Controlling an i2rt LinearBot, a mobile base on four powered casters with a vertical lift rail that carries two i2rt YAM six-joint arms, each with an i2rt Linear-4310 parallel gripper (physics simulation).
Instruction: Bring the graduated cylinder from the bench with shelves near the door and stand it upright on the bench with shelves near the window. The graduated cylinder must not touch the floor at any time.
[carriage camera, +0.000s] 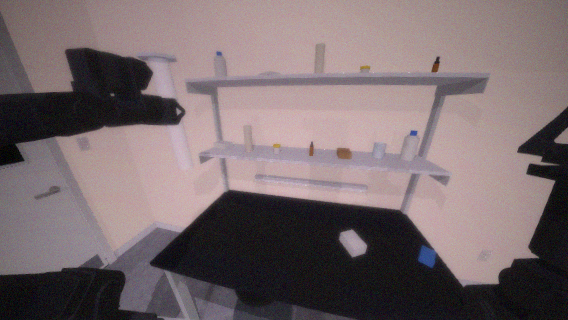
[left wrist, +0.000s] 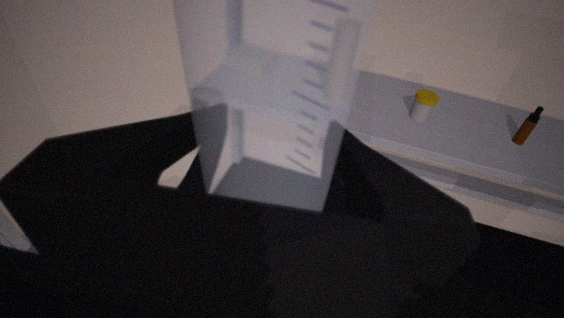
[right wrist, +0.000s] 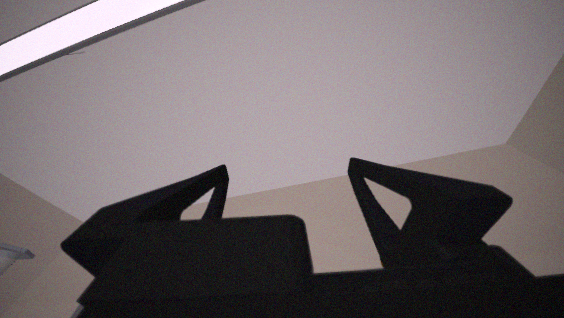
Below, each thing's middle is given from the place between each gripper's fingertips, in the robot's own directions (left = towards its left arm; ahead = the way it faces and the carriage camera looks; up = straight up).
Scene:
Right now my right hand is 690 mm to the right of the graduated cylinder (carriage camera: 159, 63), 290 mm short of it and 70 mm above it.
Right now my left hand is 30 mm past the graduated cylinder and 20 mm above it.

